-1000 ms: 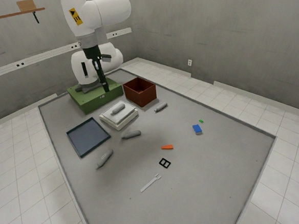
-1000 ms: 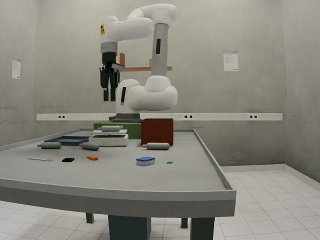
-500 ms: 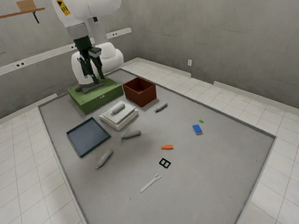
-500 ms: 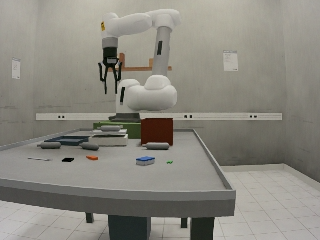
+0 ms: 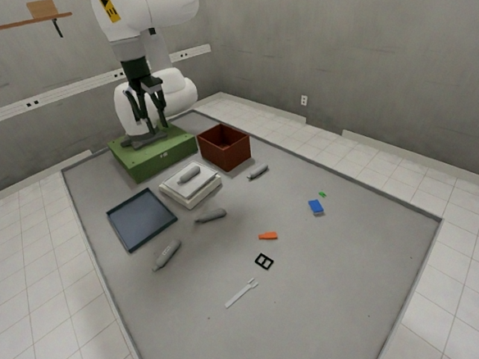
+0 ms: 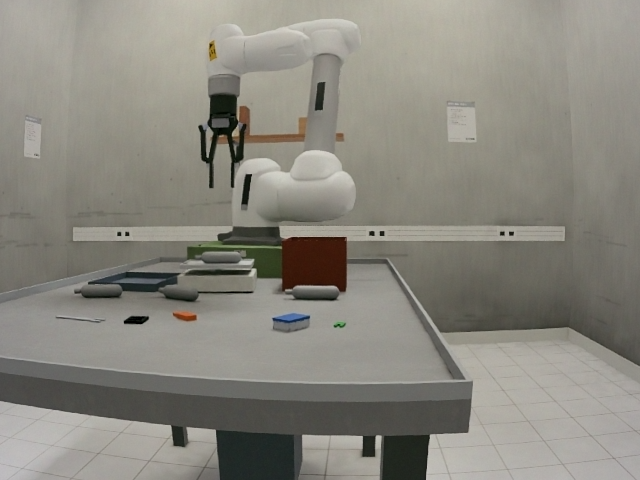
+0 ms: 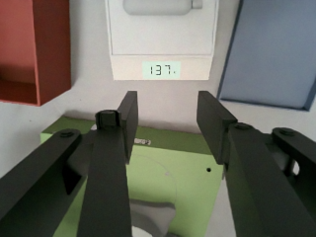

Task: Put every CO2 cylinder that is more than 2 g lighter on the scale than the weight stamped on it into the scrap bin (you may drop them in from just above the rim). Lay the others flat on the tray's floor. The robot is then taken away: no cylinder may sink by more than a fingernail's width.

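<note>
Right now the scale plate is 100 mm ahead of my hand, 20 mm to the left of it and 230 mm below it. Round my hand: white scale 90 mm ahead, 20 mm to the left, 250 mm below; red-brown scrap bin 20 mm ahead, 250 mm to the left, 250 mm below; dark blue tray 90 mm ahead, 210 mm to the right, 280 mm below.
</note>
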